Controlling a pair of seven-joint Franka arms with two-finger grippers.
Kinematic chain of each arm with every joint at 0, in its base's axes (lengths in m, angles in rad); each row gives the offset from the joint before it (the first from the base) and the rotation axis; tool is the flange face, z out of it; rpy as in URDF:
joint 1: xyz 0 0 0.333 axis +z
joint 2: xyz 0 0 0 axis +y
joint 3: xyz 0 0 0.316 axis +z
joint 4: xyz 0.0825 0 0 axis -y
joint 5: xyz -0.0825 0 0.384 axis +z
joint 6: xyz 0 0 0 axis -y
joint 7: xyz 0.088 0 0 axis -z
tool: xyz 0 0 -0.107 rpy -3.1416 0 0
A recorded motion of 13 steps. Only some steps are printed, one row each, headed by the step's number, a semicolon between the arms.
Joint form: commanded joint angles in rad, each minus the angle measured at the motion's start. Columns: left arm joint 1, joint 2, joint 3, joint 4, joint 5, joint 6, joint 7; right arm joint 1, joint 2, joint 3, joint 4, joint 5, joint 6, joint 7.
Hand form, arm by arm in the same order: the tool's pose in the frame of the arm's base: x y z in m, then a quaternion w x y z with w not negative. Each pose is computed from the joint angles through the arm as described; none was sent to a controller.
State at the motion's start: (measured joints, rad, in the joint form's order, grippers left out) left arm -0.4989 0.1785 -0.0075 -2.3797 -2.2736 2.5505 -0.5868; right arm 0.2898 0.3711 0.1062 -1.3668 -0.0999 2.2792 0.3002
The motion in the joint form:
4: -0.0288 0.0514 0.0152 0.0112 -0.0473 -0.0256 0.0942; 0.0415 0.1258 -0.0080 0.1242 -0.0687 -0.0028 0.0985
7: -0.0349 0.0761 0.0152 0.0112 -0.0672 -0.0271 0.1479; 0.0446 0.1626 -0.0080 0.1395 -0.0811 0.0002 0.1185
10: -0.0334 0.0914 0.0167 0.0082 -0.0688 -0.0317 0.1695; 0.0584 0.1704 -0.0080 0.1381 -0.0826 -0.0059 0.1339
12: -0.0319 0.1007 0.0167 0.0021 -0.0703 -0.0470 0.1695; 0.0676 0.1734 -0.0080 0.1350 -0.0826 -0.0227 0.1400
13: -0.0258 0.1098 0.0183 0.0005 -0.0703 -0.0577 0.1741; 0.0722 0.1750 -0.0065 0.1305 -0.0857 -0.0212 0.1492
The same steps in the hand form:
4: 0.4264 -0.2356 0.2140 0.43234 0.40964 0.76148 -0.25578; 0.6871 0.2897 0.5428 0.05617 -0.96169 -0.03849 -0.26554
7: 0.4221 -0.2369 0.2020 0.43006 0.42333 0.75837 -0.24640; 0.6940 0.2940 0.5237 0.05214 -0.96410 -0.03292 -0.25829
10: 0.4201 -0.2345 0.1939 0.42645 0.42973 0.75808 -0.24248; 0.6910 0.3038 0.5163 0.05255 -0.96603 -0.03251 -0.25094
12: 0.4175 -0.2340 0.1881 0.42406 0.42811 0.75873 -0.24744; 0.6878 0.3096 0.5103 0.04971 -0.96878 -0.03375 -0.24055
13: 0.4178 -0.2311 0.1836 0.42371 0.42676 0.75940 -0.24832; 0.6862 0.3137 0.5070 0.04986 -0.96929 -0.03303 -0.23854

